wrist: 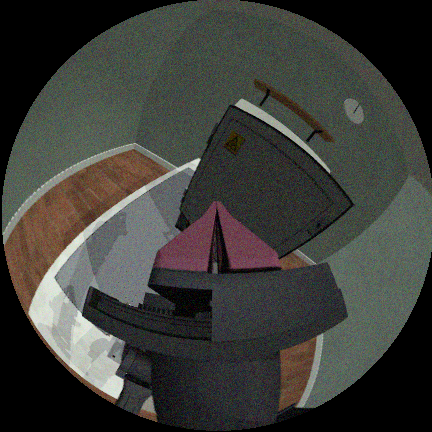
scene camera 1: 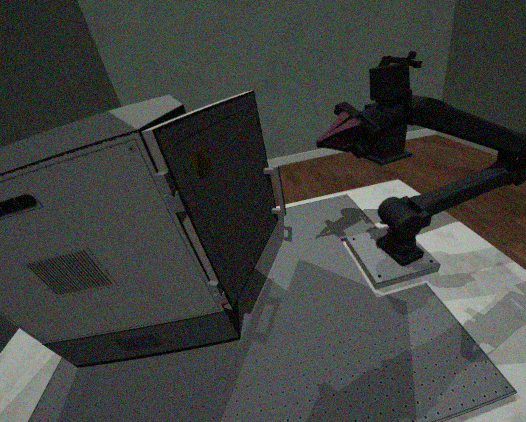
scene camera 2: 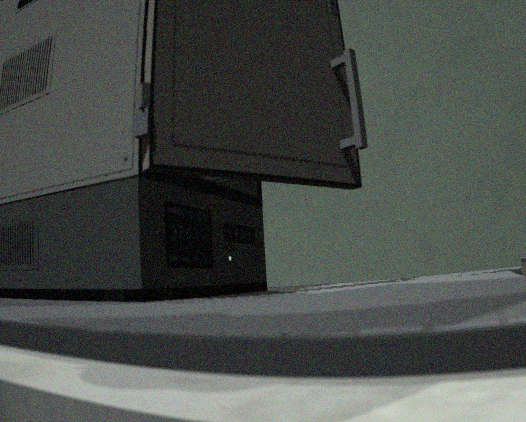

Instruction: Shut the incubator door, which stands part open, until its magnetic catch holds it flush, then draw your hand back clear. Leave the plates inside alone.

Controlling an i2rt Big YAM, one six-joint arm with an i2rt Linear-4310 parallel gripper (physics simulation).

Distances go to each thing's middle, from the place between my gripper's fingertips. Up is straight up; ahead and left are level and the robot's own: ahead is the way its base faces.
Scene:
My gripper is now 150 mm short of the incubator door (scene camera 2: 276, 98), 70 mm to the left of it and 90 mm above it.

